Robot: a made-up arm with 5 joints. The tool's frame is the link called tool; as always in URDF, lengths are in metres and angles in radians. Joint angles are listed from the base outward.
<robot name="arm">
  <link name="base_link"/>
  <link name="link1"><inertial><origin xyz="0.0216 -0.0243 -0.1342"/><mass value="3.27"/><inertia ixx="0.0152" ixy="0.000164" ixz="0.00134" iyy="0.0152" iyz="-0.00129" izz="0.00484"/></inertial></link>
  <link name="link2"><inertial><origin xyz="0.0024 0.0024 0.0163"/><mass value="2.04"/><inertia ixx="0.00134" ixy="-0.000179" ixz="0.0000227" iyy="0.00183" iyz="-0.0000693" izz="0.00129"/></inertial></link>
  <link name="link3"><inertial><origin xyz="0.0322 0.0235 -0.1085"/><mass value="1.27"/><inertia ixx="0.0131" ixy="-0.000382" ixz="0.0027" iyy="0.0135" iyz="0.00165" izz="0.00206"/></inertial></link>
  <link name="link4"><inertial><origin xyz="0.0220 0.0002 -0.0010"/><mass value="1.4"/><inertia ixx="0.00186" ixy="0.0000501" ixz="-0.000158" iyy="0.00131" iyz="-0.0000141" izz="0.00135"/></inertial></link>
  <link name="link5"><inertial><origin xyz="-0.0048 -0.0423 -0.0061"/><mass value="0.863"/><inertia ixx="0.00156" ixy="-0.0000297" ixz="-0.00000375" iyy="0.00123" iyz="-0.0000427" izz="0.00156"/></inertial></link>
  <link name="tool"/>
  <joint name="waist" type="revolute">
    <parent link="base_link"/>
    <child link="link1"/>
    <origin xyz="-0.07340 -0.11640 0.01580" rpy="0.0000 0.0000 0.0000"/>
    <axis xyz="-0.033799 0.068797 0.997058"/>
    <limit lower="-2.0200" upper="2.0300"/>
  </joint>
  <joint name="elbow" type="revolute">
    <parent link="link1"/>
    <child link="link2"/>
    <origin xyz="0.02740 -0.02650 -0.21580" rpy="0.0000 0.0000 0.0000"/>
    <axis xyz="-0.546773 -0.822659 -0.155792"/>
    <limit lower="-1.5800" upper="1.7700"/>
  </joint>
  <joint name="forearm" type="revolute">
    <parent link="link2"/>
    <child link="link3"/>
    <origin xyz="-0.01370 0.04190 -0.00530" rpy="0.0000 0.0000 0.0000"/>
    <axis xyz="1 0 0"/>
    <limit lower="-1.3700" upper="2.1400"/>
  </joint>
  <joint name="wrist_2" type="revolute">
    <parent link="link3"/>
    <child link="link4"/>
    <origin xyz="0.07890 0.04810 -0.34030" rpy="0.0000 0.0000 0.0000"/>
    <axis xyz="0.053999 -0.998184 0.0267"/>
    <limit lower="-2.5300" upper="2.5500"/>
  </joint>
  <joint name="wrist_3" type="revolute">
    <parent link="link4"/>
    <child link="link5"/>
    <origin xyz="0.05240 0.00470 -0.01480" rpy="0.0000 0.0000 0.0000"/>
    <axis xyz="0 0 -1"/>
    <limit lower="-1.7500" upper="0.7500"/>
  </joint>
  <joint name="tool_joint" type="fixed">
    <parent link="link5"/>
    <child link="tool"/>
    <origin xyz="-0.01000 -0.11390 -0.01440" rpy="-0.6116 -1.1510 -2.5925"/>
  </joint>
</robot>
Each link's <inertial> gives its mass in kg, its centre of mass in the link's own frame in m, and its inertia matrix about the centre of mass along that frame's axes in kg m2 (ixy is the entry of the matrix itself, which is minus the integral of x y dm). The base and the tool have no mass. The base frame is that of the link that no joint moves.
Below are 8 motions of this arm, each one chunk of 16 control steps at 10 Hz.
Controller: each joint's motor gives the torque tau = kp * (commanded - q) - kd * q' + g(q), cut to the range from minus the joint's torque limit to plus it. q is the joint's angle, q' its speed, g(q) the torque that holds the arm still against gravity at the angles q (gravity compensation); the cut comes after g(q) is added. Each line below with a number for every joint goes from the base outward.
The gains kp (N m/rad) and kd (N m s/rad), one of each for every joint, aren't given. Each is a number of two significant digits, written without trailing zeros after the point. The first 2 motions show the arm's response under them.
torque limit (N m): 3.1 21 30 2.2 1.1
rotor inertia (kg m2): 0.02 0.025 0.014 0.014 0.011
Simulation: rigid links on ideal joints. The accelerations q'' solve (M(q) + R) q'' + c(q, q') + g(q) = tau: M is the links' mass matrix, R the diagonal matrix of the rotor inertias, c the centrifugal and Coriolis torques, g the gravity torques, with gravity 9.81 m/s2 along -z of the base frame. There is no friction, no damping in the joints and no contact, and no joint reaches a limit. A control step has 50 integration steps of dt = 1/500 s. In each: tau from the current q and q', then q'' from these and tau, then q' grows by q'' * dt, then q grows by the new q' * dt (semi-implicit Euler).
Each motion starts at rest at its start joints. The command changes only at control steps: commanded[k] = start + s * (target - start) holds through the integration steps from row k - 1 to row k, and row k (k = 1, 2, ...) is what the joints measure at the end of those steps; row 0 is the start. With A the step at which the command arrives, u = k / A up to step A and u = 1 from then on. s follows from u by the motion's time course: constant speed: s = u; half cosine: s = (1 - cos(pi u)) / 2; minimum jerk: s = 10 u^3 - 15 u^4 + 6 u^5; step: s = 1 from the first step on.
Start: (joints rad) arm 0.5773 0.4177 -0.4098 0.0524 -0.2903
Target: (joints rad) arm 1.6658 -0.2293 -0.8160 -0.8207 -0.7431
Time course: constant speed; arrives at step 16
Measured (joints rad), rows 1 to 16:
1: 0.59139 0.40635 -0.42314 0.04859 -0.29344
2: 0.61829 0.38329 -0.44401 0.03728 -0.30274
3: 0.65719 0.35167 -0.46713 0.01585 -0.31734
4: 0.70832 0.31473 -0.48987 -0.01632 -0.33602
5: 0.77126 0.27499 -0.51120 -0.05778 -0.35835
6: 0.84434 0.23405 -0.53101 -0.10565 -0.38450
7: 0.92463 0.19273 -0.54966 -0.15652 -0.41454
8: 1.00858 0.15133 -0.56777 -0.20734 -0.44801
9: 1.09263 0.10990 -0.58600 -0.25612 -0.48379
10: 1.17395 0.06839 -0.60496 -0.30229 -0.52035
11: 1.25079 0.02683 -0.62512 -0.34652 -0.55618
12: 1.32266 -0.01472 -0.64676 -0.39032 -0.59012
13: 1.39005 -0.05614 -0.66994 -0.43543 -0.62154
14: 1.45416 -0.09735 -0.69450 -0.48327 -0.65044
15: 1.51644 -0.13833 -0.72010 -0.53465 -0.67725
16: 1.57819 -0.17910 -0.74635 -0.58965 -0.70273
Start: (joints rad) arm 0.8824 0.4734 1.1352 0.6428 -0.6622
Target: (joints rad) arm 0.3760 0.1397 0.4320 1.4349 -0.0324
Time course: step
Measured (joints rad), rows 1 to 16:
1: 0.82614 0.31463 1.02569 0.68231 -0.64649
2: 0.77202 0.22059 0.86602 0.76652 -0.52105
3: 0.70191 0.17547 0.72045 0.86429 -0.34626
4: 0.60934 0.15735 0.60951 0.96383 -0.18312
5: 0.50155 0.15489 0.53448 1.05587 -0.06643
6: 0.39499 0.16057 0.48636 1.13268 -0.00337
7: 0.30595 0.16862 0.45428 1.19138 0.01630
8: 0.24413 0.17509 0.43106 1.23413 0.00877
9: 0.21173 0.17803 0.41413 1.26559 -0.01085
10: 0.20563 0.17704 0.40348 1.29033 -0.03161
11: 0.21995 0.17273 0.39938 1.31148 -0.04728
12: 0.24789 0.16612 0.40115 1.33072 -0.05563
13: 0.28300 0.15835 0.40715 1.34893 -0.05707
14: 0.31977 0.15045 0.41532 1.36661 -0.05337
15: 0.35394 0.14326 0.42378 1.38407 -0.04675
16: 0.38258 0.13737 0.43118 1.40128 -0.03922
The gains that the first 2 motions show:
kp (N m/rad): 2.9 17 9 0.25 0.37
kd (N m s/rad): 0.59 3.1 2.4 0.1 0.098
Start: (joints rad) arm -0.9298 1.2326 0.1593 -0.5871 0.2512
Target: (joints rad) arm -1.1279 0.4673 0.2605 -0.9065 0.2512
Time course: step
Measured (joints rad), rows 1 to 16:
1: -0.96381 1.08312 0.13597 -0.47280 0.17166
2: -1.08799 0.83317 0.15480 -0.39235 0.07495
3: -1.20070 0.62717 0.16631 -0.48346 0.06369
4: -1.24061 0.51534 0.17284 -0.68363 0.12358
5: -1.22132 0.47120 0.18865 -0.88699 0.19489
6: -1.17745 0.45716 0.21175 -1.03300 0.24686
7: -1.13109 0.45280 0.23592 -1.11153 0.27651
8: -1.09203 0.45059 0.25693 -1.13691 0.28972
9: -1.06366 0.44887 0.27290 -1.12857 0.29276
10: -1.04652 0.44787 0.28354 -1.10265 0.29033
11: -1.03989 0.44805 0.28933 -1.06998 0.28541
12: -1.04231 0.44958 0.29110 -1.03680 0.27966
13: -1.05182 0.45229 0.28972 -1.00619 0.27381
14: -1.06622 0.45581 0.28604 -0.97935 0.26815
15: -1.08332 0.45969 0.28087 -0.95656 0.26277
16: -1.10109 0.46351 0.27491 -0.93772 0.25777

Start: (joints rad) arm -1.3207 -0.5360 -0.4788 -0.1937 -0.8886
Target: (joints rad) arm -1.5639 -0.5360 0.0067 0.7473 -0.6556
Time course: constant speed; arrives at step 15
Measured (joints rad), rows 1 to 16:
1: -1.32205 -0.53434 -0.47464 -0.19232 -0.88485
2: -1.32805 -0.53190 -0.46385 -0.18490 -0.87583
3: -1.33881 -0.53011 -0.44638 -0.16835 -0.86285
4: -1.35291 -0.52962 -0.42299 -0.14185 -0.84783
5: -1.36885 -0.53039 -0.39483 -0.10602 -0.83240
6: -1.38559 -0.53203 -0.36321 -0.06215 -0.81758
7: -1.40251 -0.53402 -0.32945 -0.01169 -0.80369
8: -1.41934 -0.53594 -0.29465 0.04402 -0.79058
9: -1.43604 -0.53749 -0.25964 0.10383 -0.77784
10: -1.45263 -0.53855 -0.22496 0.16671 -0.76504
11: -1.46919 -0.53910 -0.19088 0.23181 -0.75182
12: -1.48576 -0.53922 -0.15745 0.29837 -0.73801
13: -1.50237 -0.53904 -0.12460 0.36575 -0.72357
14: -1.51900 -0.53870 -0.09217 0.43343 -0.70857
15: -1.53562 -0.53830 -0.06001 0.50100 -0.69312
16: -1.55265 -0.53943 -0.03244 0.56548 -0.68084

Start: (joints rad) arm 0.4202 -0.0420 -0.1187 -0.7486 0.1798
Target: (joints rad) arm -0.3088 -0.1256 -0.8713 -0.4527 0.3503
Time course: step
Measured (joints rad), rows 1 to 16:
1: 0.28855 -0.10803 -0.20974 -0.67324 0.18614
2: 0.08751 -0.14477 -0.36369 -0.60057 0.22152
3: -0.08149 -0.12464 -0.51539 -0.54495 0.25250
4: -0.18818 -0.09530 -0.65754 -0.49925 0.26259
5: -0.25677 -0.07621 -0.77532 -0.47162 0.25983
6: -0.30491 -0.06882 -0.85877 -0.46103 0.25681
7: -0.33850 -0.07113 -0.90840 -0.46262 0.26098
8: -0.35940 -0.07985 -0.93029 -0.47161 0.27345
9: -0.36866 -0.09161 -0.93258 -0.48373 0.29156
10: -0.36779 -0.10362 -0.92320 -0.49522 0.31150
11: -0.35929 -0.11398 -0.90864 -0.50313 0.32999
12: -0.34636 -0.12173 -0.89358 -0.50576 0.34487
13: -0.33226 -0.12669 -0.88079 -0.50288 0.35514
14: -0.31958 -0.12924 -0.87153 -0.49548 0.36081
15: -0.30986 -0.12999 -0.86592 -0.48530 0.36260
16: -0.30355 -0.12961 -0.86342 -0.47423 0.36160

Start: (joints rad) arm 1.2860 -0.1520 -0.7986 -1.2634 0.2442
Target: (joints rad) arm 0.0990 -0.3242 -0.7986 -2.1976 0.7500
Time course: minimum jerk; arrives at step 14
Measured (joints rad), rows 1 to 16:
1: 1.28557 -0.15206 -0.79861 -1.26330 0.24435
2: 1.28200 -0.15254 -0.79871 -1.26264 0.24558
3: 1.26919 -0.15431 -0.79906 -1.26131 0.24996
4: 1.23892 -0.15850 -0.79986 -1.26080 0.26021
5: 1.18323 -0.16615 -0.80152 -1.26499 0.27874
6: 1.09677 -0.17778 -0.80466 -1.27979 0.30683
7: 0.97876 -0.19320 -0.81001 -1.31186 0.34427
8: 0.83393 -0.21162 -0.81793 -1.36669 0.38946
9: 0.67224 -0.23200 -0.82772 -1.44668 0.43985
10: 0.50710 -0.25333 -0.83736 -1.55002 0.49243
11: 0.35292 -0.27466 -0.84390 -1.67068 0.54414
12: 0.22287 -0.29487 -0.84457 -1.79930 0.59219
13: 0.12677 -0.31254 -0.83808 -1.92475 0.63449
14: 0.06861 -0.32611 -0.82558 -2.03621 0.67026
15: 0.04405 -0.33463 -0.81061 -2.12577 0.70014
16: 0.04246 -0.33824 -0.79747 -2.19033 0.72501

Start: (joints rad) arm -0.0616 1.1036 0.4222 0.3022 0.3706
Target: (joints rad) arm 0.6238 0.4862 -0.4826 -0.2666 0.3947
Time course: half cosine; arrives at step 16
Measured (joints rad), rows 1 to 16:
1: -0.05973 1.10215 0.41944 0.30212 0.37003
2: -0.05298 1.09587 0.40917 0.30139 0.36784
3: -0.03943 1.08164 0.38834 0.29863 0.36387
4: -0.01775 1.05790 0.35560 0.29178 0.35913
5: 0.01302 1.02448 0.31091 0.27877 0.35506
6: 0.05339 0.98210 0.25525 0.25802 0.35288
7: 0.10335 0.93211 0.19041 0.22869 0.35335
8: 0.16228 0.87622 0.11880 0.19083 0.35677
9: 0.22884 0.81643 0.04322 0.14534 0.36301
10: 0.30079 0.75507 -0.03334 0.09387 0.37158
11: 0.37498 0.69465 -0.10799 0.03868 0.38172
12: 0.44741 0.63786 -0.17818 -0.01762 0.39245
13: 0.51364 0.58731 -0.24180 -0.07230 0.40265
14: 0.56933 0.54540 -0.29725 -0.12284 0.41125
15: 0.61098 0.51404 -0.34324 -0.16715 0.41736
16: 0.63639 0.49454 -0.37859 -0.20369 0.42044

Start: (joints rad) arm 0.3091 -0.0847 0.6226 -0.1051 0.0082
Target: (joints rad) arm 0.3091 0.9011 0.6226 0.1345 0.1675
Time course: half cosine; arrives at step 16
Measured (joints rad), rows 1 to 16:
1: 0.31129 -0.08151 0.62349 -0.10527 0.00913
2: 0.31887 -0.06964 0.62613 -0.10584 0.01257
3: 0.33275 -0.04548 0.62997 -0.10689 0.01946
4: 0.35197 -0.00737 0.63383 -0.10841 0.02998
5: 0.37440 0.04489 0.63664 -0.11035 0.04375
6: 0.39708 0.11025 0.63782 -0.11256 0.05992
7: 0.41653 0.18672 0.63750 -0.11471 0.07737
8: 0.42922 0.27173 0.63647 -0.11602 0.09475
9: 0.43228 0.36242 0.63567 -0.11514 0.11062
10: 0.42441 0.45580 0.63558 -0.11011 0.12354
11: 0.40628 0.54862 0.63572 -0.09902 0.13238
12: 0.37990 0.63726 0.63500 -0.08067 0.13662
13: 0.34770 0.71796 0.63242 -0.05520 0.13652
14: 0.31196 0.78715 0.62762 -0.02397 0.13291
15: 0.27470 0.84180 0.62085 0.01086 0.12693
16: 0.23773 0.87959 0.61268 0.04676 0.11962

